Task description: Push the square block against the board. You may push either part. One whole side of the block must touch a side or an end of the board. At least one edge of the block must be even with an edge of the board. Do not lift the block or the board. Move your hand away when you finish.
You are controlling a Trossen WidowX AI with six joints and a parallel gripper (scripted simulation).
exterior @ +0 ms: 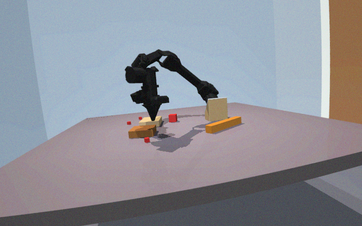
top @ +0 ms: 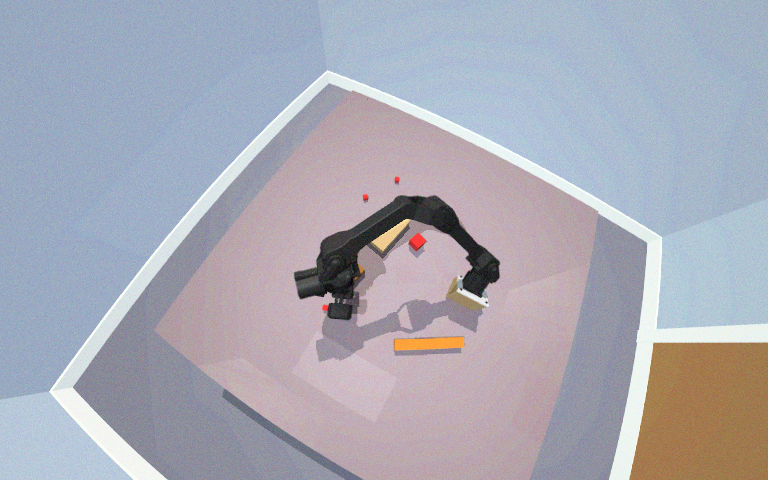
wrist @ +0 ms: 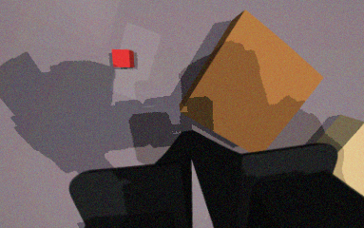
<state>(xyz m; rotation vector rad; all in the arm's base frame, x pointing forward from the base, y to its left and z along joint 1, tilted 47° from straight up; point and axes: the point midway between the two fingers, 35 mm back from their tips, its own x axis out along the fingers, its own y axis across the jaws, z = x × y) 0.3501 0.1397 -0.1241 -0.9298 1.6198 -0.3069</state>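
Now: the orange square block 50 mm ahead of my gripper tip, 50 mm to the right of it and 50 mm below it. The rest, counted from my gripper tip: long orange board: 310 mm behind, 20 mm to the left, 50 mm below; then cream rectangular block: 10 mm behind, 270 mm to the right, 50 mm below; then red cube: 130 mm behind, 270 mm to the right, 40 mm below.
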